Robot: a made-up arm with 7 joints. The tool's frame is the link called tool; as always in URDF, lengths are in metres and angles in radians. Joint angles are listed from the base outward.
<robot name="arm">
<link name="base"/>
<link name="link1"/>
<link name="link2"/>
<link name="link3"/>
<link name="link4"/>
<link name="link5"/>
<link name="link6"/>
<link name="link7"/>
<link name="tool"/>
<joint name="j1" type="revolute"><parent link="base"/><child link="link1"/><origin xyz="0.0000 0.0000 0.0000"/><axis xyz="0 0.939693 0.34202"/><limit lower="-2.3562" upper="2.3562"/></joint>
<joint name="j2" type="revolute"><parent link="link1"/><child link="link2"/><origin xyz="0.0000 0.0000 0.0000"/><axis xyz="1 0 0"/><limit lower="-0.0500" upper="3.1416"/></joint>
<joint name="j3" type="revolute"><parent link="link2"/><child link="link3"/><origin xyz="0.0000 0.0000 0.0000"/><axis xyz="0 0 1"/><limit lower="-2.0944" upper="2.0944"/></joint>
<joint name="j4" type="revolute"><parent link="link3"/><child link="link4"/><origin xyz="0.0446 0.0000 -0.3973"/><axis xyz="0 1 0"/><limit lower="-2.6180" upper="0.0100"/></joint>
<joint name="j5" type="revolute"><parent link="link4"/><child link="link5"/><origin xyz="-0.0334 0.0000 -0.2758"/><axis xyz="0 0 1"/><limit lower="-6.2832" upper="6.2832"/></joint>
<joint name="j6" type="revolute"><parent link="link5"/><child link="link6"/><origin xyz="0.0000 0.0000 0.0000"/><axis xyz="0 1 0"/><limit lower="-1.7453" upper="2.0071"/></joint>
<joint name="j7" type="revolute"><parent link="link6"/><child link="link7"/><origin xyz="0.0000 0.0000 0.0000"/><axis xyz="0 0 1"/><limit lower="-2.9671" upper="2.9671"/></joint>
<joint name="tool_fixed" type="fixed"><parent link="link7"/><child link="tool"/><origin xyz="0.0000 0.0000 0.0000"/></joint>
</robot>
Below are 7 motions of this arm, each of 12 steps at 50 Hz.
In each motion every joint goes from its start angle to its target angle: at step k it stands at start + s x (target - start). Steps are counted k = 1, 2, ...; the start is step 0. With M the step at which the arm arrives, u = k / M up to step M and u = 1 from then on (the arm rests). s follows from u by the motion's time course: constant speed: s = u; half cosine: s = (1 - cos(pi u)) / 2; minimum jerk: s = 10 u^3 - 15 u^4 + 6 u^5.
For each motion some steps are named. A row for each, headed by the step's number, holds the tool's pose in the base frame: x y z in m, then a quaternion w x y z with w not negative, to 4 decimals.
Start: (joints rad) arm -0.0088 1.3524 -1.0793 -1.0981 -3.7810 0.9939 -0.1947
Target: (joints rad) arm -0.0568 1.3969 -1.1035 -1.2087 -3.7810 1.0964 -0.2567
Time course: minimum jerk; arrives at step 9
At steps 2, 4, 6, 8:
2: 0.1362 0.4854 -0.3541 0.8884 -0.2551 0.1398 0.3550
4: 0.1442 0.4804 -0.3490 0.8911 -0.2726 0.1518 0.3295
6: 0.1536 0.4741 -0.3425 0.8931 -0.2935 0.1663 0.2977
8: 0.1582 0.4708 -0.3391 0.8935 -0.3038 0.1735 0.2816

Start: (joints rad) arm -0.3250 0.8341 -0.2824 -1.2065 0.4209 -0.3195 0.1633
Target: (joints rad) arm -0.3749 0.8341 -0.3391 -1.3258 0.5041 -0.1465 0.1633
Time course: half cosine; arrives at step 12
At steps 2, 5, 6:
2: 0.4267 0.2934 -0.3036 0.6383 0.0531 -0.7524 -0.1536
5: 0.4334 0.2802 -0.2953 0.6464 0.0383 -0.7466 -0.1525
6: 0.4361 0.2745 -0.2918 0.6499 0.0319 -0.7439 -0.1524

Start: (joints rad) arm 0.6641 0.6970 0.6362 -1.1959 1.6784 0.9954 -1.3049
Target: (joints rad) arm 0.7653 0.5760 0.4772 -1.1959 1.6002 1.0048 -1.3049
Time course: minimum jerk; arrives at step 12
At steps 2, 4, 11, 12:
2: -0.0898 0.4862 -0.3454 0.9515 -0.0132 -0.3072 0.0080
4: -0.1006 0.4744 -0.3585 0.9570 -0.0267 -0.2885 0.0109
11: -0.1512 0.4146 -0.4112 0.9738 -0.0901 -0.2076 0.0227
12: -0.1515 0.4141 -0.4115 0.9739 -0.0905 -0.2071 0.0227

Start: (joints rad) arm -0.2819 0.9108 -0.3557 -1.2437 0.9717 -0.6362 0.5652
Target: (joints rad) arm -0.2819 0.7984 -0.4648 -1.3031 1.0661 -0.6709 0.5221
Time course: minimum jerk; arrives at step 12
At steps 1, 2, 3, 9, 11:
1: 0.4027 0.3125 -0.3082 0.5244 -0.2491 -0.8027 0.1364
2: 0.4028 0.3102 -0.3099 0.5244 -0.2515 -0.8018 0.1375
3: 0.4030 0.3049 -0.3136 0.5244 -0.2568 -0.7997 0.1400
9: 0.4019 0.2415 -0.3534 0.5233 -0.3180 -0.7721 0.1700
11: 0.4014 0.2334 -0.3578 0.5230 -0.3255 -0.7683 0.1738

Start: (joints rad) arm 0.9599 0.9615 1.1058 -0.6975 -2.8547 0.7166 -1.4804
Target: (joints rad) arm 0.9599 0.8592 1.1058 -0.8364 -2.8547 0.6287 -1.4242
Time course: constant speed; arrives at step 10
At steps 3, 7, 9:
3: -0.2911 0.5746 -0.1276 0.3939 0.1649 -0.7889 0.4418
7: -0.2931 0.5652 -0.1397 0.3838 0.1510 -0.7869 0.4590
9: -0.2940 0.5603 -0.1456 0.3786 0.1441 -0.7857 0.4674

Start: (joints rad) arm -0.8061 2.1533 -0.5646 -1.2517 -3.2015 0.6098 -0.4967
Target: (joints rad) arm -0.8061 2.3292 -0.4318 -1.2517 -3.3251 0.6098 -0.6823
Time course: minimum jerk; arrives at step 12
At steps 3, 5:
3: 0.1903 0.4483 0.3409 0.6651 -0.2176 -0.7109 0.0699
5: 0.1713 0.4380 0.3636 0.6612 -0.1723 -0.7291 0.0388

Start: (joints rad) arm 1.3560 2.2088 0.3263 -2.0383 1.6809 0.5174 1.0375
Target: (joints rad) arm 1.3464 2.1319 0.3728 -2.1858 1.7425 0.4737 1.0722
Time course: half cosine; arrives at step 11
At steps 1, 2, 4, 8, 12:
1: 0.2374 0.3296 -0.1401 0.9464 0.0114 0.0739 0.3141
2: 0.2360 0.3279 -0.1397 0.9458 0.0058 0.0745 0.3162
4: 0.2311 0.3216 -0.1384 0.9430 -0.0144 0.0768 0.3233
8: 0.2187 0.3058 -0.1340 0.9345 -0.0644 0.0829 0.3401
12: 0.2148 0.3007 -0.1323 0.9312 -0.0803 0.0850 0.3451

